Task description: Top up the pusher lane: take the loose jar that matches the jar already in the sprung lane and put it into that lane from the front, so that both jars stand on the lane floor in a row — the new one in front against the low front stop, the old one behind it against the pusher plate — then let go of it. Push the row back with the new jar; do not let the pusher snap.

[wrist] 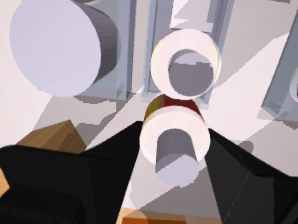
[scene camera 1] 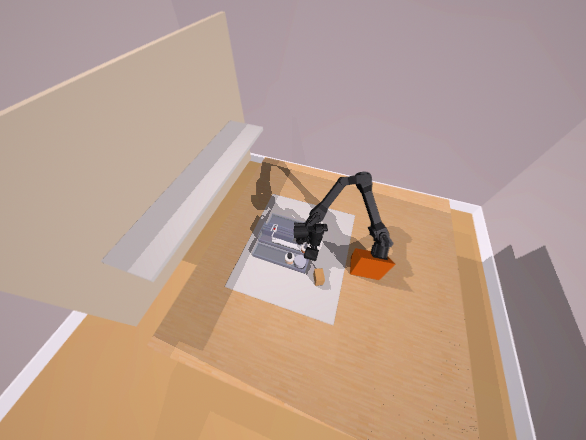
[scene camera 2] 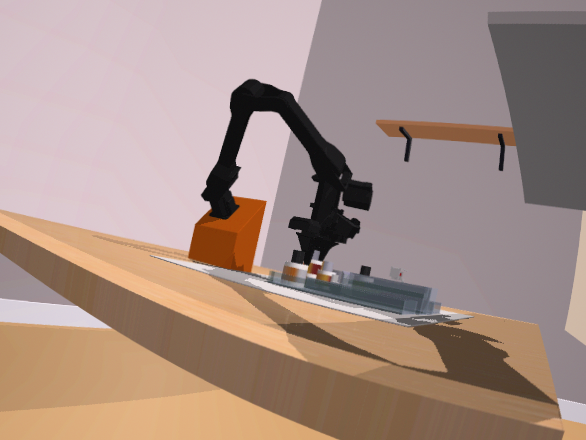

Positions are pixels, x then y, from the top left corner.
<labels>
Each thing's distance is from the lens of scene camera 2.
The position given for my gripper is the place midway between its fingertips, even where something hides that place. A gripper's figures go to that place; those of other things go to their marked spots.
my gripper (scene camera 2: 311, 266): 102 cm
lane unit (scene camera 2: 425, 297): 84 cm
</labels>
